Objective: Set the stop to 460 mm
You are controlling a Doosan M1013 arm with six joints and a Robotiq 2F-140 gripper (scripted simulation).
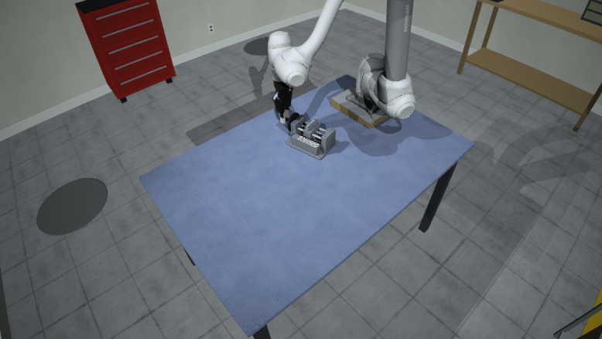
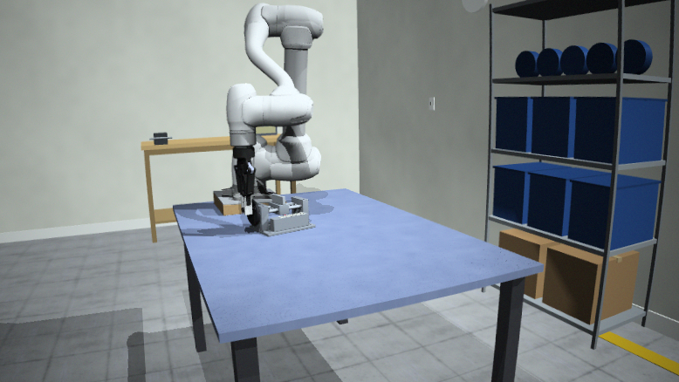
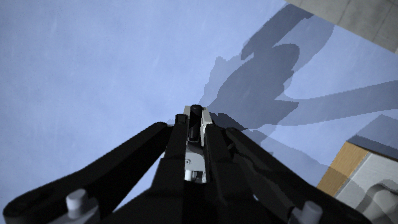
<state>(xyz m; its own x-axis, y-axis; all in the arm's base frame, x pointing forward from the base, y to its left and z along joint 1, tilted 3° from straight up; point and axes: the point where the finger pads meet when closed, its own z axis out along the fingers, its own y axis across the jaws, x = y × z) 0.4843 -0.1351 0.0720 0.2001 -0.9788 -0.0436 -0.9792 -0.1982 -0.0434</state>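
Now: hand 20 mm to the right of the black handwheel, 20 mm above it and 10 mm past it. From my hand the other things lie so: grey stop block 140 mm to the left, 40 mm behind, 20 mm below.
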